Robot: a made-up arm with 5 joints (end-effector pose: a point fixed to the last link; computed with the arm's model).
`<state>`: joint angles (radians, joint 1 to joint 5).
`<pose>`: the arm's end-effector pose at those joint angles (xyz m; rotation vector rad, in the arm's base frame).
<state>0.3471 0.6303 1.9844 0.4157 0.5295</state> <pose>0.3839 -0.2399 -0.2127 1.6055 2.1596 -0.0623</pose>
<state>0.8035 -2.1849 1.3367 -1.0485 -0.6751</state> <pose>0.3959 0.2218 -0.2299 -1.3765 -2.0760 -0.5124</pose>
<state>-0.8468 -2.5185 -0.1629 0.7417 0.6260</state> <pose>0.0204 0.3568 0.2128 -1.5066 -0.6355 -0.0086</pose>
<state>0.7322 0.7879 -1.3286 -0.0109 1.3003</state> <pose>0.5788 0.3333 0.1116 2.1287 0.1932 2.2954</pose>
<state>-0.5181 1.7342 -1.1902 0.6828 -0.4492</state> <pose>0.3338 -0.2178 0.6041 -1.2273 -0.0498 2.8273</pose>
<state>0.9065 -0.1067 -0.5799 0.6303 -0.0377</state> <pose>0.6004 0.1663 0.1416 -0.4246 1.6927 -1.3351</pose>
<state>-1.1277 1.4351 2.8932 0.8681 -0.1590</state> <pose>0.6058 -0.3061 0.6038 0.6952 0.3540 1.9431</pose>
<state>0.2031 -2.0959 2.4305 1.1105 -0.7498</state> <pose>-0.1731 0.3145 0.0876 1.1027 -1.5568 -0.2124</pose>
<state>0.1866 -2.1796 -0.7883 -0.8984 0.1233</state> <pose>0.3459 -0.2990 0.3935 0.6629 0.1857 1.5033</pose>
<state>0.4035 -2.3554 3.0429 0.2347 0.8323</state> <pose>-0.2411 0.1896 -0.0578 1.2639 -1.2585 -1.0615</pose>
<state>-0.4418 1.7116 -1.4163 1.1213 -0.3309</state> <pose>0.2650 -0.2941 0.5113 -0.8332 -0.3007 2.4136</pose>
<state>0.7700 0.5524 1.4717 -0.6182 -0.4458</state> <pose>-0.1180 -0.2694 0.1539 2.5313 0.4435 -1.1081</pose>
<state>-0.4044 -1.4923 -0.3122 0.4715 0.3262</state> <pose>0.2332 0.3714 0.5363 -0.5991 0.2580 -0.2751</pose>
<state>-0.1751 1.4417 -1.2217 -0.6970 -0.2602</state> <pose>0.5904 0.3751 0.4084 -0.1882 -0.3794 -1.8686</pose>
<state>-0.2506 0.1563 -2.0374 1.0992 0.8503</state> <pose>0.6712 0.2252 0.4776 0.4641 0.4067 2.6717</pose>
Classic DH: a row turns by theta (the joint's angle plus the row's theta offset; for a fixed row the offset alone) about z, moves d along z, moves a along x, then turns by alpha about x. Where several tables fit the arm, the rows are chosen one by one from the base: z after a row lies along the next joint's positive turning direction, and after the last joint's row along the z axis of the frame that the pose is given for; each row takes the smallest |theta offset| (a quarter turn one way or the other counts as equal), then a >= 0, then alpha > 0; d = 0 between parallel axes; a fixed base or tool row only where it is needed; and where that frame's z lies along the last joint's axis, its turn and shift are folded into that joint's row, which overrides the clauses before.
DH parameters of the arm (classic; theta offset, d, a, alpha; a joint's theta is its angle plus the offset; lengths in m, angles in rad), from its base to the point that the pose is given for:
base (fixed): -0.2091 0.3079 0.1747 -1.5399
joint 1: 0 0.1329 0.0946 -1.6017
joint 2: 1.1687 0.1858 -0.0157 1.7474
joint 3: 1.5076 0.0159 -0.004 -1.4185
joint 4: -0.2337 0.0809 -0.3309 -0.8562
joint 5: 0.8027 -0.3013 -0.0223 -2.6409
tool (fixed): 0.5345 0.0601 0 0

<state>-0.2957 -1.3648 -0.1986 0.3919 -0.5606</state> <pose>0.3327 0.3105 0.5714 -0.0266 0.9545 0.3541</pose>
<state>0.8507 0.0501 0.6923 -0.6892 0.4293</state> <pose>0.2119 -0.3000 0.3224 1.0282 1.4959 -1.3667</pose>
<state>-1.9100 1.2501 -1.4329 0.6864 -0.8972</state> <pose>-0.0839 0.0471 0.7004 2.1149 -1.2003 -1.2243</pose>
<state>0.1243 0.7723 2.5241 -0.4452 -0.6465</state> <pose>0.1748 -0.0436 -0.3239 -2.6706 0.1144 -0.5567</pose>
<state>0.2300 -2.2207 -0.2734 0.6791 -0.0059</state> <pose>0.1557 0.3685 0.4958 -0.7520 0.8623 0.7295</pose>
